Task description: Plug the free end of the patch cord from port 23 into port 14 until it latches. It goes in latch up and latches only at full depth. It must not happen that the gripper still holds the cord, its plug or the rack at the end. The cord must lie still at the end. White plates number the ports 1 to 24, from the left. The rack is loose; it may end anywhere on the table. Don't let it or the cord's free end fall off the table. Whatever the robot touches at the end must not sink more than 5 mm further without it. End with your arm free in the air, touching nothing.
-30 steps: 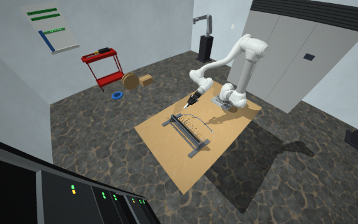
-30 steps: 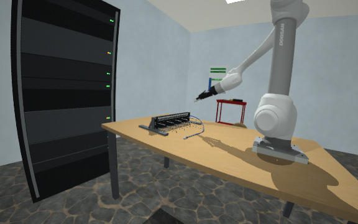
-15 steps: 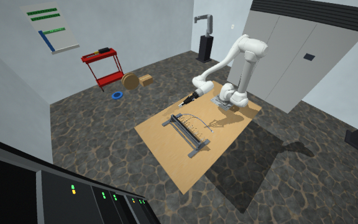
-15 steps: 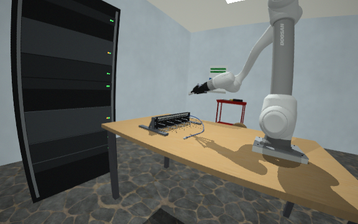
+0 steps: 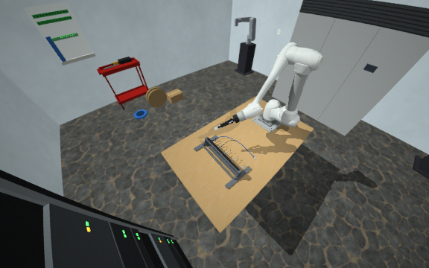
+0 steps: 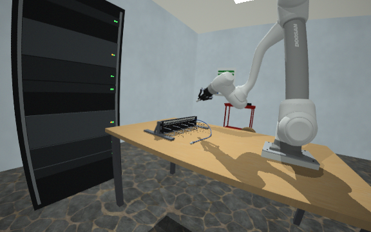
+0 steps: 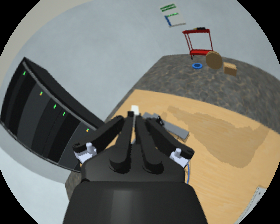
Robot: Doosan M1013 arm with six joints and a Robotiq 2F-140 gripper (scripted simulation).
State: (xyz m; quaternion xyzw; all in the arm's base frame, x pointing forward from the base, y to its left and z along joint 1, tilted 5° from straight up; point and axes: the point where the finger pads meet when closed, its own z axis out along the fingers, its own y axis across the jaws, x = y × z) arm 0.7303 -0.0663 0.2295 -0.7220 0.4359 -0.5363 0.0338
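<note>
My hand is 350 mm to the right of the free end of patch cord, 260 mm above it and 200 mm past it.
</note>
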